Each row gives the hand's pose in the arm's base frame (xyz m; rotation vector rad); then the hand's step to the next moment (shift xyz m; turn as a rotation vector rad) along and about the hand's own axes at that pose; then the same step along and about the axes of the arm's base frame.
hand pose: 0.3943 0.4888 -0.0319 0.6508 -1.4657 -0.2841
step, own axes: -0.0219 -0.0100 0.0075 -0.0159 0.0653 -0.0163
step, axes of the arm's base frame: -0.0077 0.0024 -0.0239 0.0006 0.0648 0.0242
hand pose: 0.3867 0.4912 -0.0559 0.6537 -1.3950 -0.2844
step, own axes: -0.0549 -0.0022 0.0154 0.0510 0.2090 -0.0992
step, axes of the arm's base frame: -0.0242 0.0246 -0.0454 0.0655 0.1632 0.1587
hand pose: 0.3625 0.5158 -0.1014 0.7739 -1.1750 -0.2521
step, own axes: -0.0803 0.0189 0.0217 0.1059 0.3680 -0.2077
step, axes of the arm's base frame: -0.0549 0.0494 -0.0426 0.1512 0.2920 0.2858
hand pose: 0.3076 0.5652 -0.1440 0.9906 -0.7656 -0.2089
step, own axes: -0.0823 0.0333 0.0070 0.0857 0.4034 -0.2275
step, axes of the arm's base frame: -0.0701 0.0538 -0.0106 0.1436 0.3348 0.2985
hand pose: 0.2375 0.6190 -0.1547 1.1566 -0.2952 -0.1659
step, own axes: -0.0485 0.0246 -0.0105 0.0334 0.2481 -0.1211
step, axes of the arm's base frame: -0.0433 0.0325 0.0117 0.0641 0.1948 0.1878
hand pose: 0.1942 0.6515 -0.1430 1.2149 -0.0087 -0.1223
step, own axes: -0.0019 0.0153 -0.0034 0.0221 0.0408 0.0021
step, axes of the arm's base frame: -0.0003 0.0086 0.0132 0.0255 0.0098 0.0376
